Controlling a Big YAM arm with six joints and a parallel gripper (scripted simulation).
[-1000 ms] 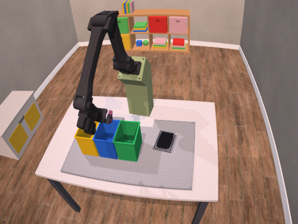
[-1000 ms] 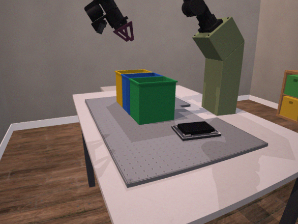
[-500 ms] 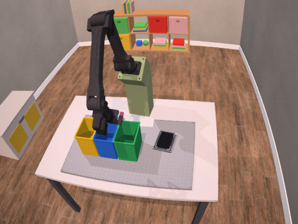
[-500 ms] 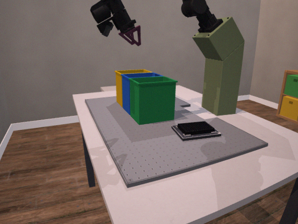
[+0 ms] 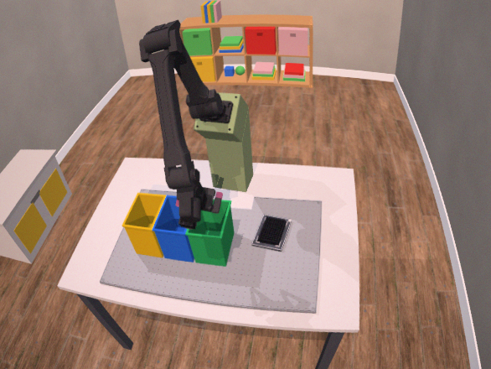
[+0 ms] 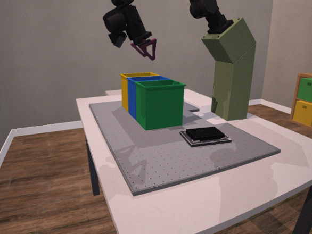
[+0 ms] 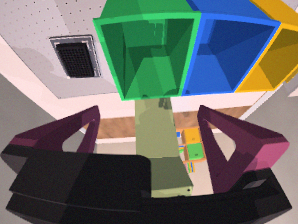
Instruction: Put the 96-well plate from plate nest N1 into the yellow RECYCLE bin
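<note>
Now: the black 96-well plate 180 mm behind my hand, 180 mm to the left of it and 270 mm below it. Round my hand: yellow bin: 20 mm behind, 270 mm to the right, 200 mm below; then blue bin: 30 mm behind, 140 mm to the right, 200 mm below; then green bin: 50 mm behind, 10 mm to the right, 200 mm below.
</note>
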